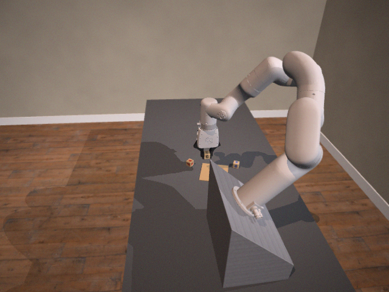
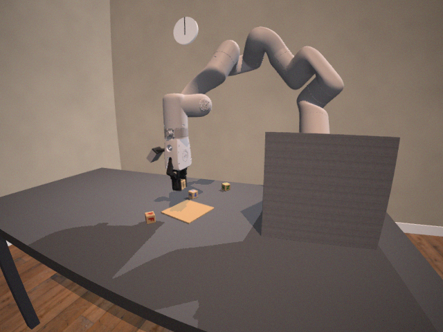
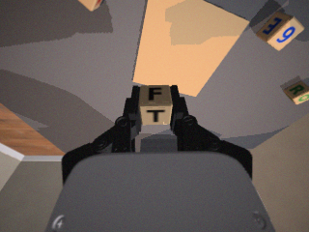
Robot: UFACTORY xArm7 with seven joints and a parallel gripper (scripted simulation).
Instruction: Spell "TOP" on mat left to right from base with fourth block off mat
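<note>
Right now my hand is 10 mm past the tan mat, 50 mm to the left of it and 120 mm above it. Round my hand: blue-lettered block: 20 mm ahead, 170 mm to the right, 110 mm below.
</note>
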